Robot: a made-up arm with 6 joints. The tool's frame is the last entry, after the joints.
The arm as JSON. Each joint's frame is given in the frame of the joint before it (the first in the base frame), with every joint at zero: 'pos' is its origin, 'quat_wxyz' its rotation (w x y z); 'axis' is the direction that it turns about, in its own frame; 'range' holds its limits. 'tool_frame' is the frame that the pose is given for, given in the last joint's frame.
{
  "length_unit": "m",
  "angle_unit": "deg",
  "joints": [
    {
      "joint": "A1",
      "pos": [
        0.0,
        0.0,
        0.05
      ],
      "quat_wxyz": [
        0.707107,
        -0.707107,
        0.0,
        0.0
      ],
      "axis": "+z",
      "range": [
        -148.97,
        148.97
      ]
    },
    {
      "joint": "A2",
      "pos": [
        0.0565,
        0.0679,
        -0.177
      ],
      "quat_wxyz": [
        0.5,
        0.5,
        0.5,
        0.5
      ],
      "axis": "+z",
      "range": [
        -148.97,
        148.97
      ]
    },
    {
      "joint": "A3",
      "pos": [
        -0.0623,
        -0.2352,
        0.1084
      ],
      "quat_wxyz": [
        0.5,
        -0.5,
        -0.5,
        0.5
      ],
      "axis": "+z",
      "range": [
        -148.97,
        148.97
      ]
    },
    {
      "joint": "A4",
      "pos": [
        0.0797,
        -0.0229,
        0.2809
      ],
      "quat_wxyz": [
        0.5,
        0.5,
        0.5,
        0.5
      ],
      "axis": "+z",
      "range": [
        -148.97,
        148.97
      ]
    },
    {
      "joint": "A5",
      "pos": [
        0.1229,
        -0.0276,
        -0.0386
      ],
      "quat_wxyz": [
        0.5,
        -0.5,
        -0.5,
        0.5
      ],
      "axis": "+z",
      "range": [
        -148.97,
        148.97
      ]
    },
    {
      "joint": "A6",
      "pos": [
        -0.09,
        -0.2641,
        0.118
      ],
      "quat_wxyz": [
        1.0,
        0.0,
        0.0,
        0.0
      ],
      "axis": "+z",
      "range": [
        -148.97,
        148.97
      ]
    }
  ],
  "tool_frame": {
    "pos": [
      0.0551,
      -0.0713,
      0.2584
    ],
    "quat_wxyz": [
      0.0,
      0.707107,
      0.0,
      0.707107
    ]
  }
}
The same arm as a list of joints. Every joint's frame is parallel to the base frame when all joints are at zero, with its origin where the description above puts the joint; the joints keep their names.
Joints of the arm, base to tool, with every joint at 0 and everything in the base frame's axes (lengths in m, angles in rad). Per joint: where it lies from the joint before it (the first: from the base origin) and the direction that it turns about. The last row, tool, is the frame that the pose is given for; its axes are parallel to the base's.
A1: origin 0.0000 0.0000 0.0500 axis 0 1 0
A2: origin 0.0565 -0.1770 -0.0679 axis 1 0 0
A3: origin 0.1084 -0.2352 0.0623 axis 0 0 1
A4: origin 0.0229 0.0797 0.2809 axis 0 1 0
A5: origin -0.1229 -0.0386 -0.0276 axis 1 0 0
A6: origin 0.1180 0.2641 -0.0900 axis 1 0 0
tool: origin 0.2584 0.0713 0.0551
Joint limits (rad, base to tool): -2.6000..2.6000 -2.6000..2.6000 -2.6000..2.6000 -2.6000..2.6000 -2.6000..2.6000 -2.6000..2.6000

